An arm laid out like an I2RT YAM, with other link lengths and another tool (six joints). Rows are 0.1 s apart.
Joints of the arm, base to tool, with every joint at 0 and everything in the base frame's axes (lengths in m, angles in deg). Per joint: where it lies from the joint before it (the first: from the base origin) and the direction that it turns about. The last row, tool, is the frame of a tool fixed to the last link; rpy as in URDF.
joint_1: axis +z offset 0 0 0.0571
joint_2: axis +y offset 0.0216 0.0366 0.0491
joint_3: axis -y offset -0.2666 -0.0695 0
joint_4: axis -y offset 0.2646 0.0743 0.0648
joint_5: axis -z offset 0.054 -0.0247 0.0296
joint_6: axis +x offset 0.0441 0 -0.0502
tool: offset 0.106 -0.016 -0.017 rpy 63.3 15.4 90
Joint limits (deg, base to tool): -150..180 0..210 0..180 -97..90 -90..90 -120..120
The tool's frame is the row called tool.
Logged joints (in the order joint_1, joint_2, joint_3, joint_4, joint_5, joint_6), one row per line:
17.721, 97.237, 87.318, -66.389, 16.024, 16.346
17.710, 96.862, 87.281, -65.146, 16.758, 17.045
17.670, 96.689, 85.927, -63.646, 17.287, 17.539
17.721, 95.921, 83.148, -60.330, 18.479, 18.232
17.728, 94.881, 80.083, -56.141, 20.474, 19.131
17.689, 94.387, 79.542, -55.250, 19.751, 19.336
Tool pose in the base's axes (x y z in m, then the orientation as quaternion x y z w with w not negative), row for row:
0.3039, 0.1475, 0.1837, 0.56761, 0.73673, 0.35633, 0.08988
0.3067, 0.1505, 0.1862, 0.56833, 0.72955, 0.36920, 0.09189
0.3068, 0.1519, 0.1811, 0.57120, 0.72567, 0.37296, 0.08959
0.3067, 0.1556, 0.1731, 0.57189, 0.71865, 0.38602, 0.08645
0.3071, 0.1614, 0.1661, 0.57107, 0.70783, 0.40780, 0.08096
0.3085, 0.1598, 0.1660, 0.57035, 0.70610, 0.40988, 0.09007
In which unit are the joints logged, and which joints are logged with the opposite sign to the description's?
The joints are logged in degrees. Opposite sign: joint_5.
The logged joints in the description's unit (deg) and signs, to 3 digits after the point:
17.721, 97.237, 87.318, -66.389, -16.024, 16.346
17.710, 96.862, 87.281, -65.146, -16.758, 17.045
17.670, 96.689, 85.927, -63.646, -17.287, 17.539
17.721, 95.921, 83.148, -60.330, -18.479, 18.232
17.728, 94.881, 80.083, -56.141, -20.474, 19.131
17.689, 94.387, 79.542, -55.250, -19.751, 19.336

